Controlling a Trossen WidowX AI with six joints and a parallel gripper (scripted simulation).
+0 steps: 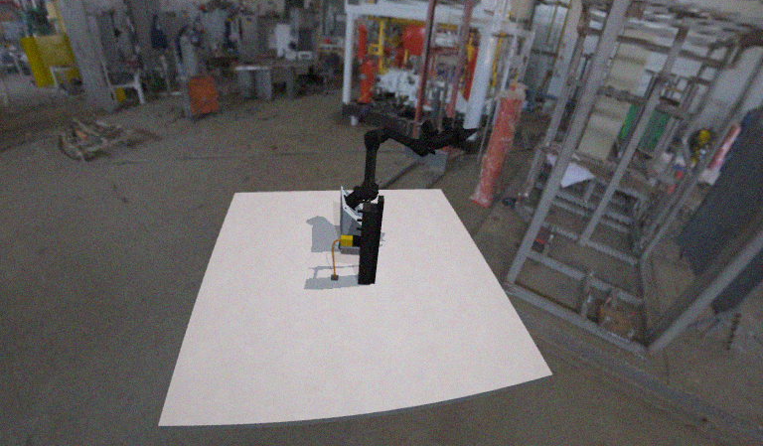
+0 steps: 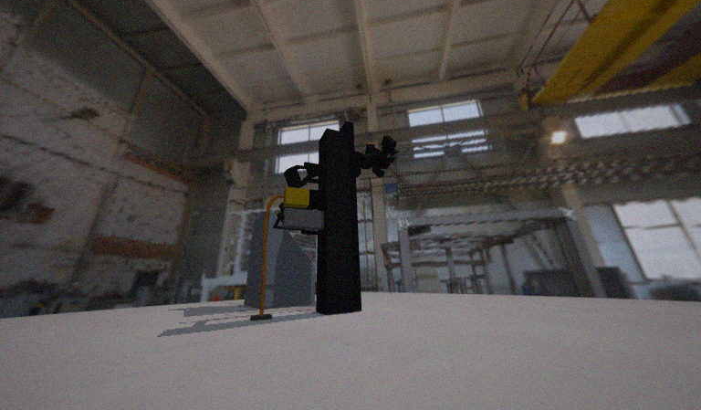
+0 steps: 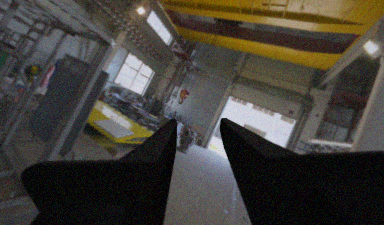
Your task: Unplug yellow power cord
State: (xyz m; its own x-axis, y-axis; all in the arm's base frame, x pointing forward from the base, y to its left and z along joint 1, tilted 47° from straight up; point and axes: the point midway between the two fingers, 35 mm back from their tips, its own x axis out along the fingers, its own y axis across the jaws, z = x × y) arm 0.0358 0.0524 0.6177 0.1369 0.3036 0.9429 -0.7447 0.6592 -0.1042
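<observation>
Right now my gripper tip is 560 mm to the left of the yellow plug, 370 mm above it and 180 mm short of it.
</observation>
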